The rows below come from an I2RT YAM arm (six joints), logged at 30 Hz.
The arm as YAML. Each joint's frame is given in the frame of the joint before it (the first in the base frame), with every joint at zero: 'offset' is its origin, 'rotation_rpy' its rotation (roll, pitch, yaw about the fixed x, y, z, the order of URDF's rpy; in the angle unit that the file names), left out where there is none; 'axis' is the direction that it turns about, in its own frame. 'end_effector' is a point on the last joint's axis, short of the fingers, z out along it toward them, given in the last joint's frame.
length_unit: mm
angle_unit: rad
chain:
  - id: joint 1
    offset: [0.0, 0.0, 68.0]
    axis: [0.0, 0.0, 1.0]
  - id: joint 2
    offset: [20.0, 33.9, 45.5]
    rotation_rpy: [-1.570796, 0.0, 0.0]
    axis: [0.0, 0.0, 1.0]
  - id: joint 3
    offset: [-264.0, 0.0, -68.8]
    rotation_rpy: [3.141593, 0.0, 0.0]
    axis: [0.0, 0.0, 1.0]
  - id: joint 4
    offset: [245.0, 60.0, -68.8]
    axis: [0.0, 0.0, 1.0]
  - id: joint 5
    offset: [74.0, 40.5, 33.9]
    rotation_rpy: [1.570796, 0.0, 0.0]
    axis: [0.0, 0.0, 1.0]
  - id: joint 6
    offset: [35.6, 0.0, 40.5]
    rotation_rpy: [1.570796, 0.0, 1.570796]
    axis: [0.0, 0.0, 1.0]
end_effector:
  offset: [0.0, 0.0, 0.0]
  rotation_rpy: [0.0, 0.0, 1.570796]
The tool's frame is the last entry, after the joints.
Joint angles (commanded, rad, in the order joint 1, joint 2, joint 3, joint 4, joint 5, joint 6), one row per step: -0.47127, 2.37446, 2.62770, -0.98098, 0.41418, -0.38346; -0.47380, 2.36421, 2.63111, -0.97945, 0.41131, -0.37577; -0.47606, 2.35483, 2.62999, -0.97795, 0.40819, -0.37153; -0.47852, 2.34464, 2.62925, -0.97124, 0.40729, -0.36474; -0.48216, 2.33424, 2.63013, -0.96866, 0.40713, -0.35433; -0.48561, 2.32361, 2.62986, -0.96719, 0.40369, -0.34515; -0.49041, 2.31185, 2.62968, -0.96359, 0.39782, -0.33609; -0.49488, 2.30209, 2.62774, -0.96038, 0.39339, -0.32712; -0.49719, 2.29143, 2.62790, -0.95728, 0.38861, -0.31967; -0.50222, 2.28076, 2.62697, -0.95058, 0.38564, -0.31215; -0.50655, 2.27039, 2.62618, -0.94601, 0.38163, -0.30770; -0.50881, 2.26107, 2.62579, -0.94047, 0.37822, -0.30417; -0.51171, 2.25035, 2.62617, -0.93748, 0.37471, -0.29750; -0.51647, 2.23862, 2.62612, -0.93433, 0.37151, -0.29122; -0.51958, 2.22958, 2.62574, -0.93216, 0.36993, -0.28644
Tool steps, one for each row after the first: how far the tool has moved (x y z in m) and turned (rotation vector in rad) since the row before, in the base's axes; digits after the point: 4 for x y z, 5 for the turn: -0.0028, 0.0001, 0.0062, -0.00192, -0.01954, -0.00502; -0.0023, 0.0000, 0.0043, -0.00080, -0.01246, -0.00242; -0.0024, -0.0002, 0.0053, -0.00389, -0.01921, -0.00576; -0.0031, -0.0005, 0.0055, -0.00163, -0.01943, -0.00952; -0.0031, -0.0002, 0.0051, 0.00056, -0.01775, -0.00596; -0.0035, -0.0006, 0.0058, 0.00023, -0.02131, -0.00521; -0.0030, -0.0008, 0.0043, 0.00133, -0.01716, -0.00586; -0.0028, 0.0004, 0.0053, -0.00060, -0.01873, -0.00249; -0.0033, -0.0009, 0.0053, -0.00274, -0.02047, -0.00660; -0.0032, -0.0005, 0.0050, -0.00268, -0.01658, -0.00333; -0.0025, 0.0003, 0.0047, -0.00364, -0.01603, -0.00122; -0.0032, 0.0003, 0.0053, -0.00187, -0.01791, -0.00328; -0.0040, -0.0003, 0.0057, -0.00262, -0.01818, -0.00512; -0.0030, 0.0000, 0.0042, -0.00220, -0.01321, -0.00405
